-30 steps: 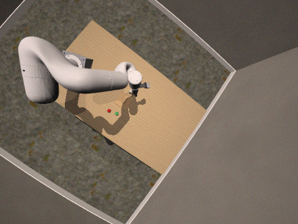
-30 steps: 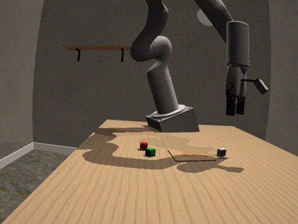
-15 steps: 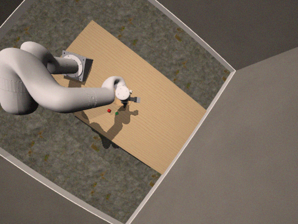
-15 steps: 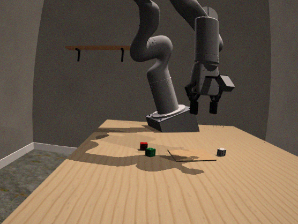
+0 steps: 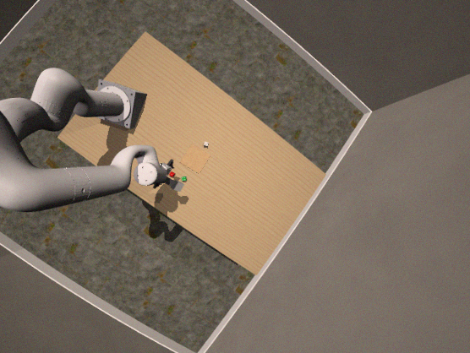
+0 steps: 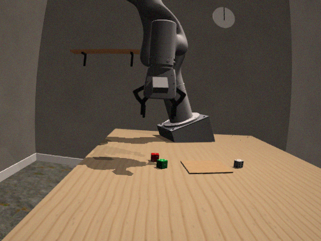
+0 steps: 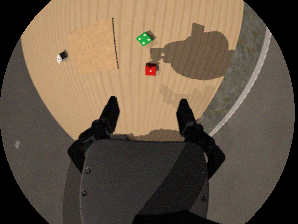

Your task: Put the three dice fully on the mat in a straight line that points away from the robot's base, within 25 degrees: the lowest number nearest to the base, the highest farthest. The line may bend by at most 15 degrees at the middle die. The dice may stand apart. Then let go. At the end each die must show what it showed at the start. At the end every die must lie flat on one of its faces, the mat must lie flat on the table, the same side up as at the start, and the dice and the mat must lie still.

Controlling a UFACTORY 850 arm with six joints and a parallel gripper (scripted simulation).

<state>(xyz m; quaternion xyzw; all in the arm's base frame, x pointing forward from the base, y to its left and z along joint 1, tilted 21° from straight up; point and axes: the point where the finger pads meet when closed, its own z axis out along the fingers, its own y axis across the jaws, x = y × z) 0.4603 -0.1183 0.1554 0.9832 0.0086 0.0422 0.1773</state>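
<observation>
Now: the red die 14 cm below my hand. From my hand the other things lie so: white die 27 cm to the left, 14 cm below, 7 cm ahead; then green die 14 cm below, 8 cm ahead, 1 cm to the left; then tan mat 16 cm to the left, 15 cm below, 7 cm ahead.
</observation>
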